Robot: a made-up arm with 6 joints. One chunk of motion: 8 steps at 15 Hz.
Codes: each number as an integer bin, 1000 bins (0 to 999) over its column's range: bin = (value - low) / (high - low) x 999, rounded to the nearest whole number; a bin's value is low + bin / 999 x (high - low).
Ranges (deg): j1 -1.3..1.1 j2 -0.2..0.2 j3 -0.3..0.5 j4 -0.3..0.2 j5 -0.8..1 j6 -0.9..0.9
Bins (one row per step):
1: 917 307 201 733 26 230
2: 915 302 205 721 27 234
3: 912 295 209 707 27 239
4: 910 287 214 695 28 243
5: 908 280 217 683 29 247
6: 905 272 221 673 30 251
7: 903 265 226 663 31 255
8: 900 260 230 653 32 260
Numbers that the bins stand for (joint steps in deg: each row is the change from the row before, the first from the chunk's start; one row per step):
1: 0.903 -0.077 -0.139 0.067 -0.753 -0.486
2: 0.898 -0.079 -0.136 0.061 -0.751 -0.478
3: 0.891 -0.082 -0.133 0.054 -0.751 -0.469
4: 0.886 -0.085 -0.129 0.048 -0.750 -0.462
5: 0.881 -0.088 -0.126 0.042 -0.748 -0.455
6: 0.874 -0.091 -0.123 0.037 -0.746 -0.448
7: 0.869 -0.094 -0.119 0.032 -0.744 -0.441
8: 0.862 -0.096 -0.116 0.027 -0.742 -0.432

